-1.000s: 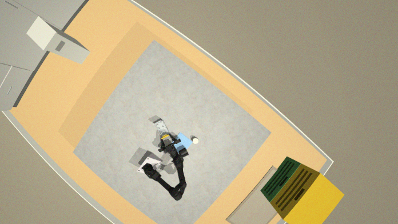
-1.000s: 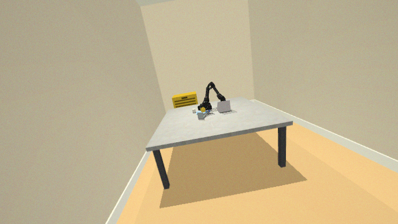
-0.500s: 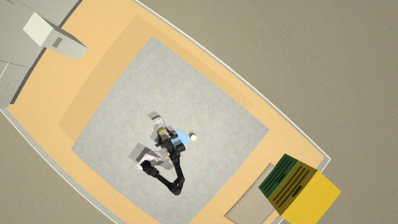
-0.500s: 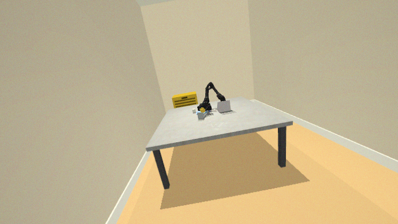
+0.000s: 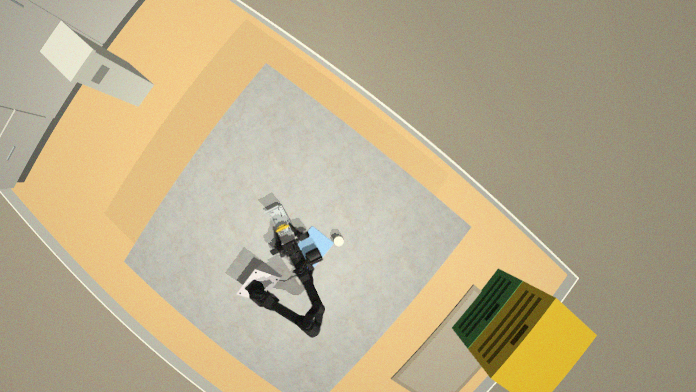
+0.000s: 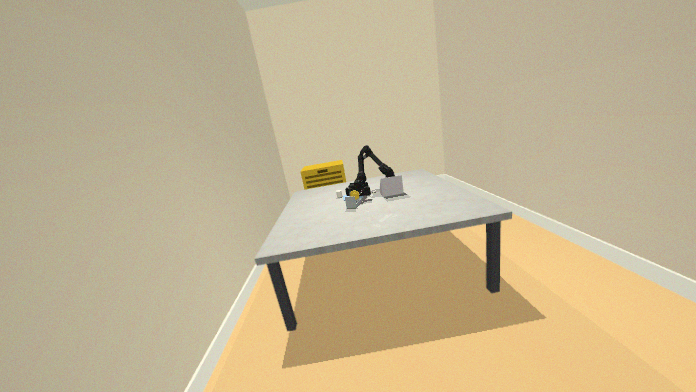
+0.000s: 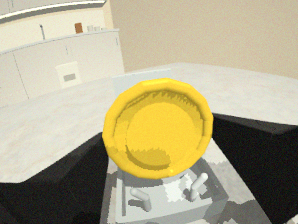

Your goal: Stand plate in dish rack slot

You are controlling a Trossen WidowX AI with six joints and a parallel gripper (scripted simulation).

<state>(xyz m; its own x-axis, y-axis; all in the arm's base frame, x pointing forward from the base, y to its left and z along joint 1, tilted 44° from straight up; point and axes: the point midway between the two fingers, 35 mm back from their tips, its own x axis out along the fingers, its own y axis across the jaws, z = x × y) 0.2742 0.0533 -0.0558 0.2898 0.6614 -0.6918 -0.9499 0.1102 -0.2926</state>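
The yellow plate is 10 mm to the right of my gripper tip. Also, from my gripper tip: dish rack (10 mm ahead, 20 mm to the left, 30 mm below); then white cup (140 mm ahead, 230 mm to the right, 30 mm below); then light blue mat (30 mm ahead, 170 mm to the right, 50 mm below).
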